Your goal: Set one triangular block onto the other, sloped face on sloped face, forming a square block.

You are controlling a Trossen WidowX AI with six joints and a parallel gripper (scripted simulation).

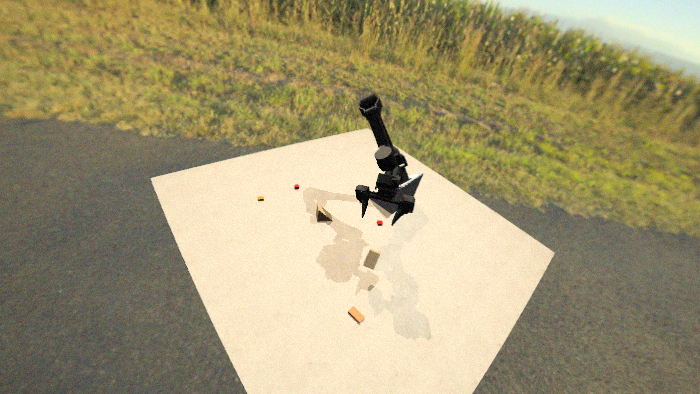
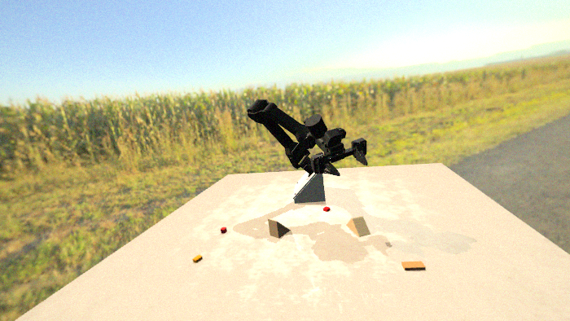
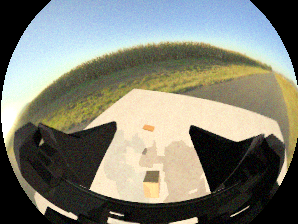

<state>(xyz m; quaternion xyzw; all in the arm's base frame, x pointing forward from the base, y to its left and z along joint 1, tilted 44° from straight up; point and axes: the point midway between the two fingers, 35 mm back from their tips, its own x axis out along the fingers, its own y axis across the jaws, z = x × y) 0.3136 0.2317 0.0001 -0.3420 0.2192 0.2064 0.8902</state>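
Right now my gripper tip is 50 mm past the tan triangular block and 200 mm above it. The rest, counted from my gripper tip: red cube (10 mm behind, 470 mm to the right, 210 mm below); then small orange piece (160 mm ahead, 470 mm to the right, 220 mm below).
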